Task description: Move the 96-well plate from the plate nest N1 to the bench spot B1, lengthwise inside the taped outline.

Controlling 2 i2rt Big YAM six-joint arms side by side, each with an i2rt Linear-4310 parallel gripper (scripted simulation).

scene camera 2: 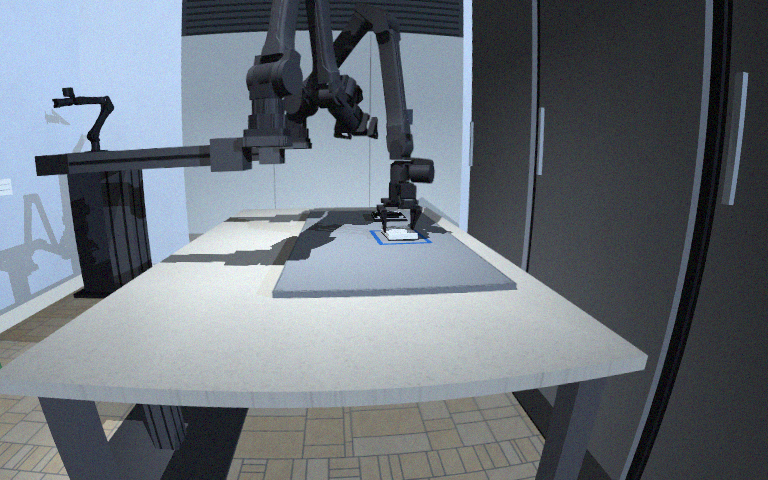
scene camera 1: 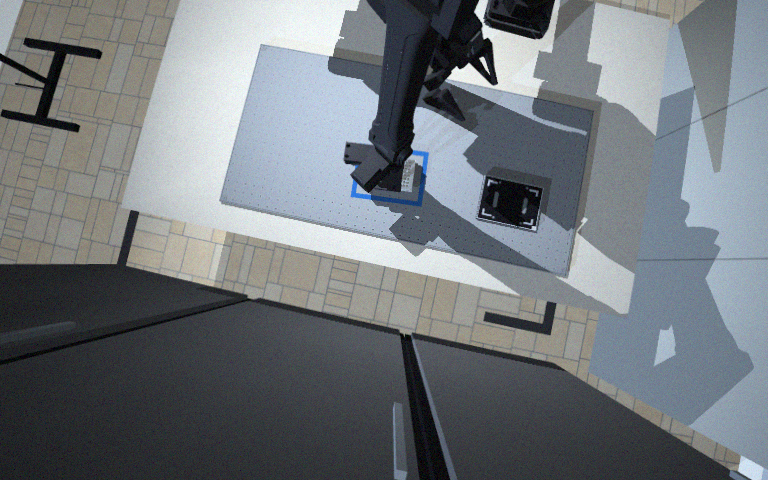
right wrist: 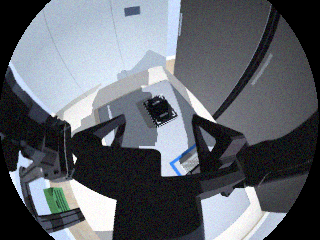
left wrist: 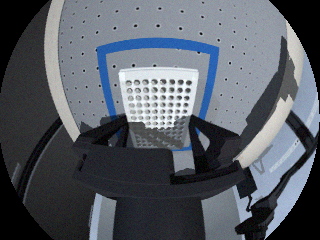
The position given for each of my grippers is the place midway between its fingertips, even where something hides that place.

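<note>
The left wrist view gives me my left gripper [left wrist: 158, 117] together with a white 96-well plate [left wrist: 136, 84]. In scene camera 1 I can see my right gripper [scene camera 1: 479, 102], and a black plate nest [scene camera 1: 511, 194] is there too. My right gripper appears again in scene camera 2 [scene camera 2: 364, 137], and the right wrist view [right wrist: 158, 117] shows that same gripper as well.
</note>
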